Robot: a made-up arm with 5 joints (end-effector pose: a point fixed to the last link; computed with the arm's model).
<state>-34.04 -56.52 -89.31 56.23 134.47</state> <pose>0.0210 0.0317 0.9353 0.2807 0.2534 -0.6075 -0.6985</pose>
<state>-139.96 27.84 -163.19 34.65 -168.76</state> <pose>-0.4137 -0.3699 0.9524 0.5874 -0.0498 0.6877 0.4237</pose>
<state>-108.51 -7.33 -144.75 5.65 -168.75</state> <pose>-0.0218 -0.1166 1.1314 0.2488 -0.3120 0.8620 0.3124</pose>
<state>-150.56 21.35 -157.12 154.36 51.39</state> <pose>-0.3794 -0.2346 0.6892 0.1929 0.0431 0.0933 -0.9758</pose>
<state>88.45 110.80 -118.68 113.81 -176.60</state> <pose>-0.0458 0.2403 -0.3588 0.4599 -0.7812 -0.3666 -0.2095</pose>
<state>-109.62 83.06 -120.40 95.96 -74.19</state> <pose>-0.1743 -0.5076 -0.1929 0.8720 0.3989 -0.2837 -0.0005</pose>
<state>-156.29 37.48 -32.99 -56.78 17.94</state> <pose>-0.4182 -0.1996 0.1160 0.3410 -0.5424 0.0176 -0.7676</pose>
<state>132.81 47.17 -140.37 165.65 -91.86</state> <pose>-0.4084 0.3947 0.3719 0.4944 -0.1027 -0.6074 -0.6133</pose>
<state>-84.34 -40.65 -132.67 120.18 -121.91</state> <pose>0.0092 0.0453 0.9338 0.6810 -0.3493 0.1482 0.6263</pose>
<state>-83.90 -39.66 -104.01 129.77 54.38</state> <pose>0.0286 -0.0857 0.7814 0.6495 -0.1856 -0.1193 -0.7277</pose>
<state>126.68 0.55 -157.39 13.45 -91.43</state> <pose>-0.1291 0.1178 1.1314 0.3017 0.0265 0.9348 -0.1857</pose>
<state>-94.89 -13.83 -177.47 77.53 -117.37</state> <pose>0.0176 0.0738 1.1096 0.4674 -0.6575 0.4431 0.3910</pose>
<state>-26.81 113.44 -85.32 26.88 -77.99</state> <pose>0.0875 -0.0150 -0.4667 0.6402 0.4688 0.0271 0.6079</pose>
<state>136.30 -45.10 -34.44 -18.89 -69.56</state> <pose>-0.2231 0.1731 0.6647 0.4313 -0.2319 0.7315 -0.4744</pose>
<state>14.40 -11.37 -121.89 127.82 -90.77</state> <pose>0.2902 0.1148 0.7724 0.2678 0.0391 -0.1101 0.9564</pose>
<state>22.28 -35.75 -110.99 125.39 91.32</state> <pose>0.0814 0.0908 0.8188 0.9420 0.0256 -0.2328 -0.2406</pose>
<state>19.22 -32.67 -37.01 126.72 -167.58</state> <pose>0.1071 0.0892 0.3570 0.3425 -0.5746 0.0581 -0.7411</pose>
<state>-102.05 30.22 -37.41 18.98 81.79</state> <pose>-0.0607 -0.3779 0.0203 0.3424 -0.0612 0.1107 -0.9310</pose>
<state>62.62 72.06 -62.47 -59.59 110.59</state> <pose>0.1832 0.4799 -0.0891 0.9047 0.3215 -0.2650 -0.0891</pose>
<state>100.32 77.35 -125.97 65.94 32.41</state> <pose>-0.1724 0.6899 -0.1027 0.5615 -0.0580 -0.0002 0.8254</pose>
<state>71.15 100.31 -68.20 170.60 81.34</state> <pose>-0.0044 0.1601 -0.0567 0.1797 0.7895 -0.5838 -0.0600</pose>
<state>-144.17 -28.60 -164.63 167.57 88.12</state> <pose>0.0978 0.0451 0.8531 0.1040 0.2605 0.0759 0.9569</pose>
